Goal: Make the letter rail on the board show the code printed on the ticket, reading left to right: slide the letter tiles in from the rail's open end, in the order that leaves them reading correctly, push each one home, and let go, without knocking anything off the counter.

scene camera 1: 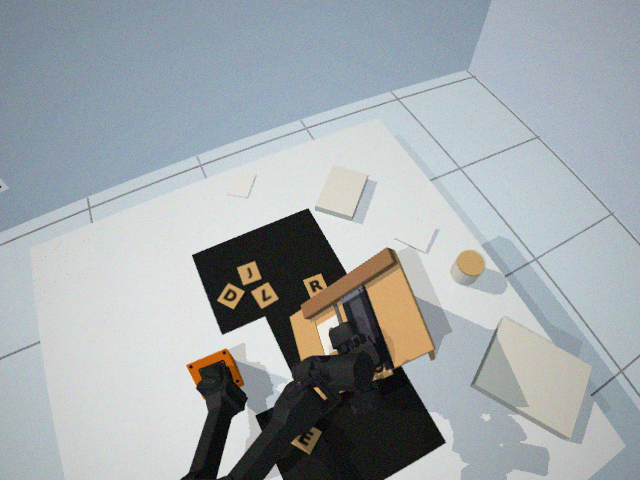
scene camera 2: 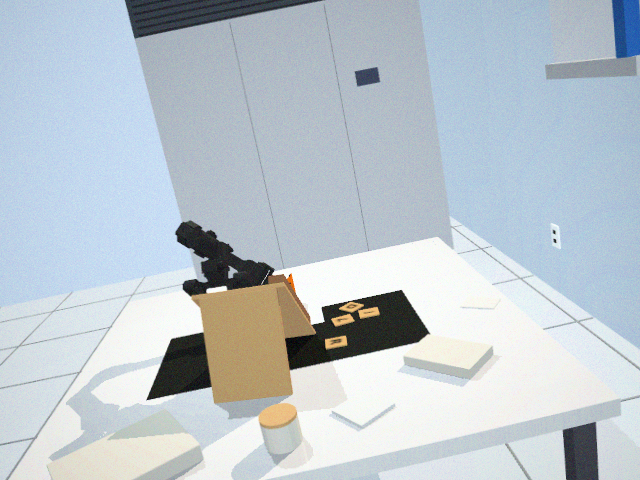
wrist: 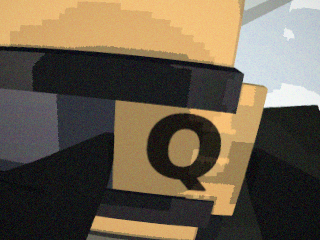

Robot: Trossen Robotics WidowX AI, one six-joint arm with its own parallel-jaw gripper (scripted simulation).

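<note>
I can see my gripper (scene camera 1: 378, 367) (scene camera 2: 217, 312) (wrist: 182, 151), which the wrist view shows along with both scene cameras. There is a tan board (scene camera 2: 245, 329) (scene camera 1: 377, 296). A black mat (scene camera 1: 287, 251) (scene camera 2: 398, 324) is here as well.
</note>
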